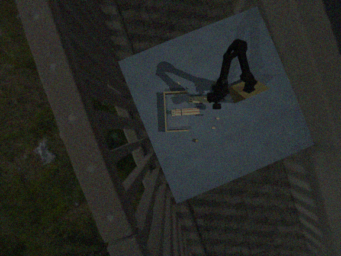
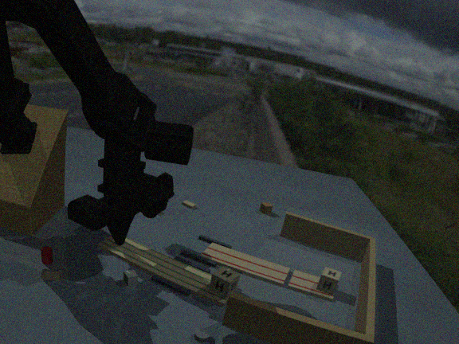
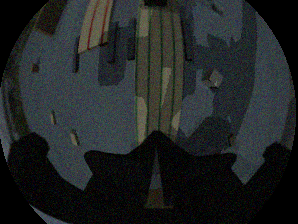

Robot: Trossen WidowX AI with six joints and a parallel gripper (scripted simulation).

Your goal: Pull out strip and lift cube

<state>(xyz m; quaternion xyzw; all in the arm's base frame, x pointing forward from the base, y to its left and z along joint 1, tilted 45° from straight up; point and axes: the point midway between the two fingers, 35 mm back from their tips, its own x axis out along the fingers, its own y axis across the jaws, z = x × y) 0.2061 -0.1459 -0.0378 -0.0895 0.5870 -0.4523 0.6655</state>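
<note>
Now: the white cube 9 cm to the right of my gripper tip and 3 cm ahead of it. Also, from my gripper tip: red cylinder (11 cm behind, 8 cm to the right, 1 cm above).
</note>
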